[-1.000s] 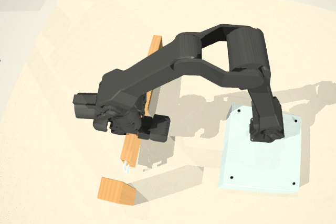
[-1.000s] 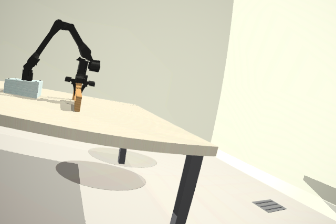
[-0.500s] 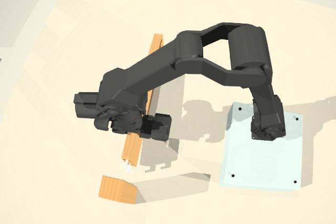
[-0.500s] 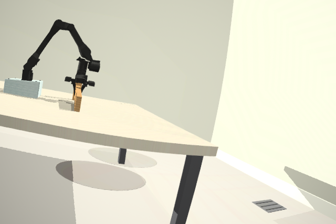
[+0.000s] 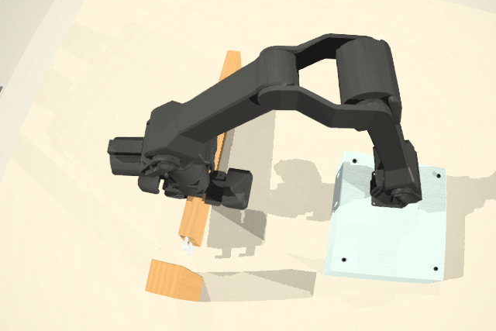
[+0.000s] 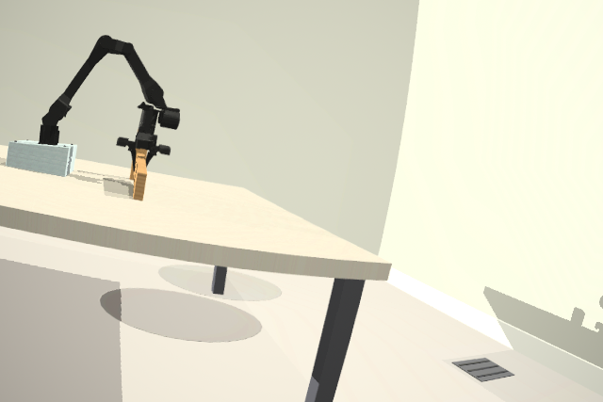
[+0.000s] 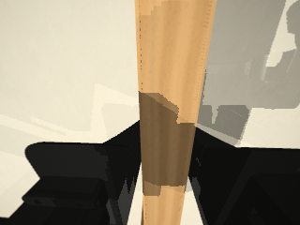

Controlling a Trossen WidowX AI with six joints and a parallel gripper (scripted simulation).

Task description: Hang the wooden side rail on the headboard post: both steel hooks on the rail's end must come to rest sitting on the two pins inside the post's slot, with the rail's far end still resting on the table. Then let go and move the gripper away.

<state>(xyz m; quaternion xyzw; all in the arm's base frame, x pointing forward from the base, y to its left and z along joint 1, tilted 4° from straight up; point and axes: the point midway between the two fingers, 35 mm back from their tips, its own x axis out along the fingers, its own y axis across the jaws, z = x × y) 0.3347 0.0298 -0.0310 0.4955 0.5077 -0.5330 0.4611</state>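
Now: gripper tip 170 mm to the right of the headboard post, 40 mm below it and 10 mm short of it.
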